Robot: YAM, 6 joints.
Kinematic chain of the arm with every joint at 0, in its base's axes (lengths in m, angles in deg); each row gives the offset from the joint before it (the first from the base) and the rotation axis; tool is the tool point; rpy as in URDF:
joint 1: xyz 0 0 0.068 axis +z
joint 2: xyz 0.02 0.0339 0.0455 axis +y
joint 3: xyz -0.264 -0.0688 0 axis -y
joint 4: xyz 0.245 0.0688 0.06 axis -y
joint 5: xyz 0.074 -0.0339 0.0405 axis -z
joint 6: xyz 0.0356 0 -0.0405 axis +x
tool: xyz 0 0 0 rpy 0 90 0
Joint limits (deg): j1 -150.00..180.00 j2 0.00..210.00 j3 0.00..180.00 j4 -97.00..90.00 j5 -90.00..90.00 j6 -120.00..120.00
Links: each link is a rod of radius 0.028 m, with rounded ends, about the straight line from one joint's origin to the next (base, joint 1, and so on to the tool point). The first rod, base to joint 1, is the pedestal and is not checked.
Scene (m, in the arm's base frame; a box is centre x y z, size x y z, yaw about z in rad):
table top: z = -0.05
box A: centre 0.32 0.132 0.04 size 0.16 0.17 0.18 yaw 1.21
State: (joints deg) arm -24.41 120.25 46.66 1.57 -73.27 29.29
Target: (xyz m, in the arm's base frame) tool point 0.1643 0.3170 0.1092
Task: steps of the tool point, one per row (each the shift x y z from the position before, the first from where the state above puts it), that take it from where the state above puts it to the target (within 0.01 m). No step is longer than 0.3 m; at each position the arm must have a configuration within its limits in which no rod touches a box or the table.
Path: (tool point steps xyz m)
1: 0.0671 0.0197 0.1742
2: -0.0496 0.0557 0.2002
3: -0.1730 0.0480 0.1485
4: -0.2448 -0.0004 0.0347
5: -0.2302 -0.0590 -0.0999
6: -0.1364 -0.0894 -0.2074
7: 0.1402 0.0049 0.1972
8: 0.1963 0.0734 0.1073
9: 0.1878 0.1257 -0.0092
10: 0.1236 0.1343 -0.1164
11: 0.0337 0.0898 -0.1804
12: -0.0429 0.0096 -0.1829

